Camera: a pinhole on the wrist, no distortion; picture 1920 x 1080 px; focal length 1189.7 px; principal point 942.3 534.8 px. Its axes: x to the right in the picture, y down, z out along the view. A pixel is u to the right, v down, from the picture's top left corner.
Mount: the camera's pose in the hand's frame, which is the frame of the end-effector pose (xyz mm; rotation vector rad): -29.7 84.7 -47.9 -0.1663 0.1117 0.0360
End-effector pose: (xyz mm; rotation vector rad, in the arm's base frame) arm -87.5 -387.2 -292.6 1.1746 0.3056 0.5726
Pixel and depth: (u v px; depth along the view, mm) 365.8 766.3 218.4
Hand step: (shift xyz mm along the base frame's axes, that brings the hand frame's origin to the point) -47.2 -154.8 204.1
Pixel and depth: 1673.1 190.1 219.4
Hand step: 173.5 -35.0 126.1
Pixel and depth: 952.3 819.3 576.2
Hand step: 194.7 -281.5 477.6
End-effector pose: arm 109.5 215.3 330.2 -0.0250 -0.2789 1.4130
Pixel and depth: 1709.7 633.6 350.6
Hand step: -197.3 215.5 265.0
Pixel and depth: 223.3 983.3 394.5
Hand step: -382.7 -228.2 236.4
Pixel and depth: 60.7 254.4 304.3
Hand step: -144.9 -245.3 229.0
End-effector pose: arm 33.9 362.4 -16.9 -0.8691 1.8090 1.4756
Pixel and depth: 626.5 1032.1 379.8
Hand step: -169.1 359.8 196.0
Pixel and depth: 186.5 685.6 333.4
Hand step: -4.4 337.8 217.0
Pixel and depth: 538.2 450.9 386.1
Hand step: -5.2 373.4 103.7
